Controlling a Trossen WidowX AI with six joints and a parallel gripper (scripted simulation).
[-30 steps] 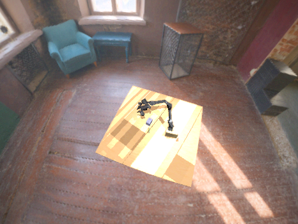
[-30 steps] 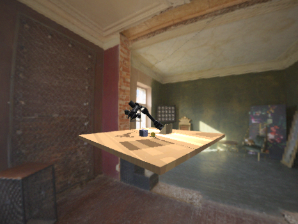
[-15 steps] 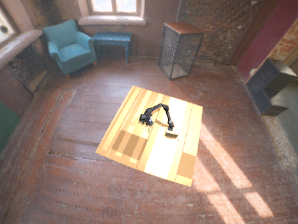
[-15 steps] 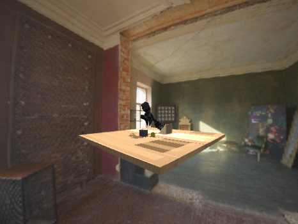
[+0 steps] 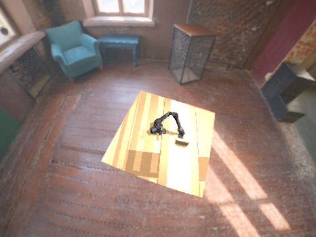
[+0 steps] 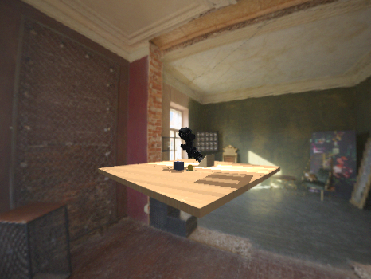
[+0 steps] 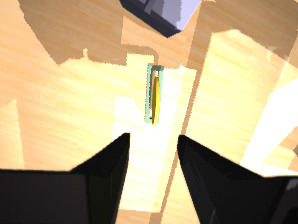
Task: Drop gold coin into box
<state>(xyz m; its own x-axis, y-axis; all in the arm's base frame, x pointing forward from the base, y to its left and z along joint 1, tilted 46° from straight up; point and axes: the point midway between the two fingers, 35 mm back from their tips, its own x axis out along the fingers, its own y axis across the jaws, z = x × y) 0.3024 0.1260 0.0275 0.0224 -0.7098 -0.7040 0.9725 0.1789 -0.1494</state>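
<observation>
The gold coin lies 8 cm below my gripper tip and 1 cm behind it.
</observation>
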